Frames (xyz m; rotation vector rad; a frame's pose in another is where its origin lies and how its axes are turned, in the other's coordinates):
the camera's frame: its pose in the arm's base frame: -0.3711 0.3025 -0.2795 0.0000 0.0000 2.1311
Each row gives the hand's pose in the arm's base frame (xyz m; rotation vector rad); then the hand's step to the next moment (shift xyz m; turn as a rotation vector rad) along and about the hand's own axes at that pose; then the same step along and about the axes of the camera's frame.
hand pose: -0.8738 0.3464 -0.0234 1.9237 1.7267 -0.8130
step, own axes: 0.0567 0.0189 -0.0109 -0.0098 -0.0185 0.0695
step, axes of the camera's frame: 0.0271 -0.0444 -0.0314 -0.0278 0.0511 -0.0433
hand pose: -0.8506 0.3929 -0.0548 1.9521 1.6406 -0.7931
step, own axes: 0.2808 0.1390 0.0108 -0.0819 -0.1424 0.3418
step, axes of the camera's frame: 0.0531 -0.2327 -0.2032 -0.1206 0.3057 -0.1892
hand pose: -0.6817 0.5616 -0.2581 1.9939 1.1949 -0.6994
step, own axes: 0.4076 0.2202 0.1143 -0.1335 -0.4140 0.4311
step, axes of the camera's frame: -0.1503 -0.3331 -0.3068 0.0190 0.5422 -0.2841
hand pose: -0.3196 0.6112 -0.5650 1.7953 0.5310 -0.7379
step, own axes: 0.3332 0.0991 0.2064 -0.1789 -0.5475 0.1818
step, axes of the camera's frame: -0.3270 -0.0960 -0.2174 0.2896 0.4484 -0.2826
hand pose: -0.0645 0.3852 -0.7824 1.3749 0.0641 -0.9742
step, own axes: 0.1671 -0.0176 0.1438 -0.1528 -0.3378 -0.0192
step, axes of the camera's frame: -0.1889 0.0904 -0.0710 0.2710 0.1745 -0.1842
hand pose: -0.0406 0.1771 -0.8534 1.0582 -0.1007 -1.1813
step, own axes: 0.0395 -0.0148 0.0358 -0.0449 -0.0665 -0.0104
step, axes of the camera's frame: -0.0377 0.0396 -0.0085 0.0681 0.0282 -0.0333
